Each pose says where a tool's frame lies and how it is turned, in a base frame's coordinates. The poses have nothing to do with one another.
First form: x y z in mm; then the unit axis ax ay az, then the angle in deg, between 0 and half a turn.
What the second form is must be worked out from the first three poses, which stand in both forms.
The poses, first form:
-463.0 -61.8 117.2 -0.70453 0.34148 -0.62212 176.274
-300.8 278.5 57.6 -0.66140 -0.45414 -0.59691 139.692
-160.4 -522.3 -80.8 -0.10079 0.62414 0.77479 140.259
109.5 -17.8 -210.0 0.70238 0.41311 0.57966 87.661
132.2 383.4 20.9 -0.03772 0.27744 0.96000 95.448
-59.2 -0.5 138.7 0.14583 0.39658 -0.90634 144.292
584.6 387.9 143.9 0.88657 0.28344 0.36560 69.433
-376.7 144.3 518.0 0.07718 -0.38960 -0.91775 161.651
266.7 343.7 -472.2 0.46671 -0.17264 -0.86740 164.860
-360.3 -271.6 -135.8 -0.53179 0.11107 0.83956 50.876
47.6 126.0 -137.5 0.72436 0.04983 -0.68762 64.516
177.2 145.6 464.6 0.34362 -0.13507 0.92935 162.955
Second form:
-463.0 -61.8 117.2 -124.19 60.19 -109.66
-300.8 278.5 57.6 -92.39 -63.44 -83.38
-160.4 -522.3 -80.8 -14.14 87.54 108.67
109.5 -17.8 -210.0 61.57 36.21 50.81
132.2 383.4 20.9 -3.60 26.48 91.63
-59.2 -0.5 138.7 21.04 57.22 -130.78
584.6 387.9 143.9 61.56 19.68 25.38
-376.7 144.3 518.0 12.48 -62.98 -148.35
266.7 343.7 -472.2 76.94 -28.46 -143.00
-360.3 -271.6 -135.8 -27.06 5.65 42.71
47.6 126.0 -137.5 46.73 3.21 -44.36
177.2 145.6 464.6 55.99 -22.01 151.44

